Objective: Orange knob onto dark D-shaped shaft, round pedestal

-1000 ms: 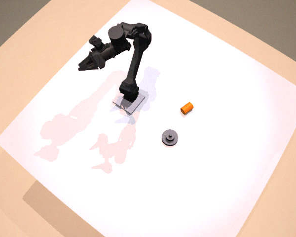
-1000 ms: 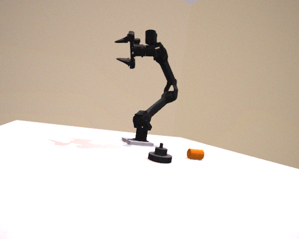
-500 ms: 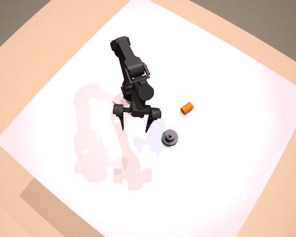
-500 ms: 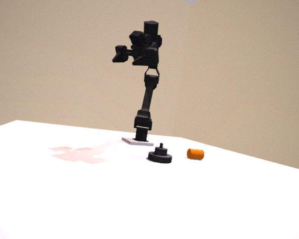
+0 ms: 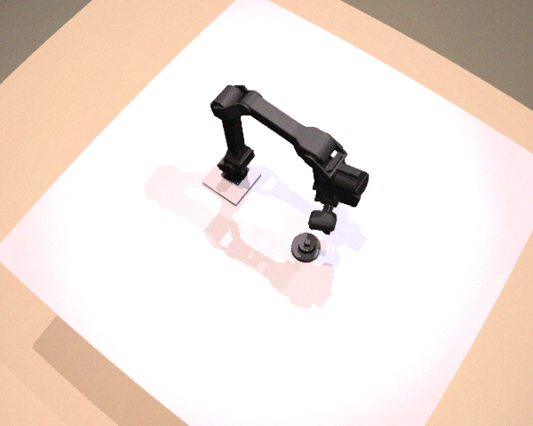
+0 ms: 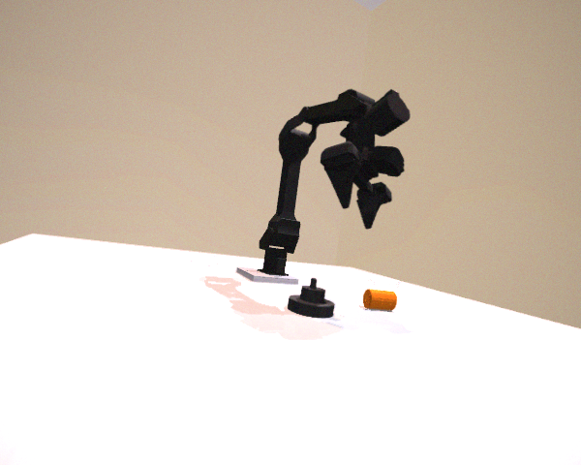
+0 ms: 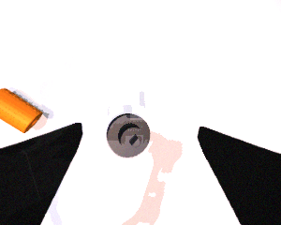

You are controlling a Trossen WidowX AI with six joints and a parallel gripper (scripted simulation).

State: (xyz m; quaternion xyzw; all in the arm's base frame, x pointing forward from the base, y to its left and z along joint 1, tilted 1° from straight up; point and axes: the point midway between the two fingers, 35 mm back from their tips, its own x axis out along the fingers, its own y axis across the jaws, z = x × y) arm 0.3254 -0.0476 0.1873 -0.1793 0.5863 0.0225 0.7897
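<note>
The orange knob is 40 mm behind my gripper tip, 140 mm to the left of it and 160 mm below it. The rest, counted from my gripper tip: pedestal (40 mm behind, 40 mm to the right, 140 mm below).
</note>
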